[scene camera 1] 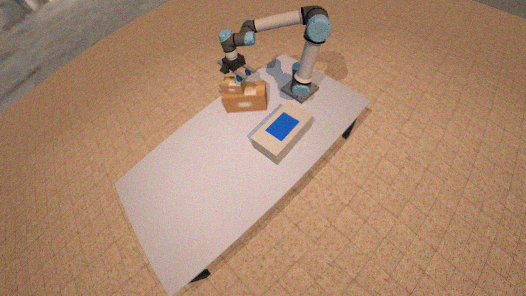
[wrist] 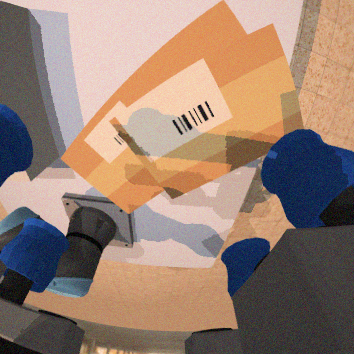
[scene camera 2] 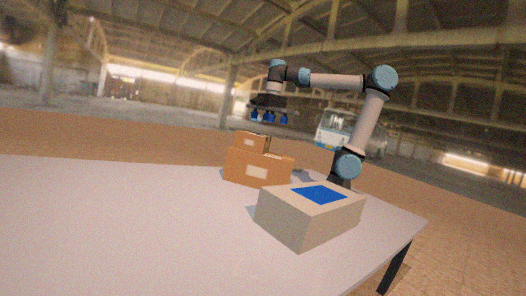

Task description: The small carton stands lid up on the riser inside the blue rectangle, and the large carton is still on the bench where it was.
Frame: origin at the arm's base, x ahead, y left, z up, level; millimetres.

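Seen in the pictures: hand, tool point: (wrist: 142,212) (scene camera 2: 268,120); arm's base, link origin: (wrist: 93,223).
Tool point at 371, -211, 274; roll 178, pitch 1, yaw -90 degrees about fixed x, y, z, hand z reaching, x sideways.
Pixels of each thing's middle, then the offset from my tool point to it, as dx, dy, dz. Level surfaces: height alone.
- small carton, body centre: (wrist: 207,113) (scene camera 2: 252,141) (scene camera 1: 233,85) +31, -45, -111
- large carton, body centre: (wrist: 165,116) (scene camera 2: 259,168) (scene camera 1: 245,96) -7, +3, -228
- bench, surface height: dz -305
- beige riser, body centre: (scene camera 2: 315,209) (scene camera 1: 282,131) +18, +407, -245
- blue rectangle, body centre: (scene camera 2: 320,193) (scene camera 1: 282,125) +18, +407, -185
The small carton (scene camera 1: 231,89) (scene camera 2: 259,145) (wrist: 250,90) is brown, with a pale label. It sits on one end of the large carton (scene camera 1: 245,104) (scene camera 2: 277,170) (wrist: 95,172), which stands on the bench (scene camera 1: 190,175) (scene camera 2: 125,215). My gripper (scene camera 1: 241,75) (scene camera 2: 269,117) (wrist: 147,207) has blue suction cups, is open and holds nothing. It hangs above the small carton, with a gap showing in scene view 2. The beige riser (scene camera 1: 275,146) (scene camera 2: 285,215) has the blue rectangle (scene camera 1: 282,126) (scene camera 2: 319,194) on its top, with no carton on it.
The arm's base (scene camera 1: 301,90) (scene camera 2: 345,167) (wrist: 90,225) stands behind the riser at the bench's far end. The large carton stands close to the bench's far long edge. A parked bus (scene camera 2: 332,127) shows in the background.
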